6 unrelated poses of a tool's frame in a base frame.
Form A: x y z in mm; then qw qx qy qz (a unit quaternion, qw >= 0).
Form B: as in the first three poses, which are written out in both.
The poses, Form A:
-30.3, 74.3, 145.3, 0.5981, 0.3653, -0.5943, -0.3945
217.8, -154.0, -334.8, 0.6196, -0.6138, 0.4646, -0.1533
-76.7, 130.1, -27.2, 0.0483, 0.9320, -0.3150, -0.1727
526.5, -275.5, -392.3, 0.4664, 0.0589, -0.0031, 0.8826
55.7, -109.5, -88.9, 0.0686, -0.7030, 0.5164, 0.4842
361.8, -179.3, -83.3, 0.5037, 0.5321, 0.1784, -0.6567
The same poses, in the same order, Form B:
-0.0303, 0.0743, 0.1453, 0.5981, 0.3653, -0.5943, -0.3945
0.2178, -0.1540, -0.3348, 0.6196, -0.6138, 0.4646, -0.1533
-0.0767, 0.1301, -0.0272, 0.0483, 0.9320, -0.3150, -0.1727
0.5265, -0.2755, -0.3923, 0.4664, 0.0589, -0.0031, 0.8826
0.0557, -0.1095, -0.0889, 0.0686, -0.7030, 0.5164, 0.4842
0.3618, -0.1793, -0.0833, 0.5037, 0.5321, 0.1784, -0.6567

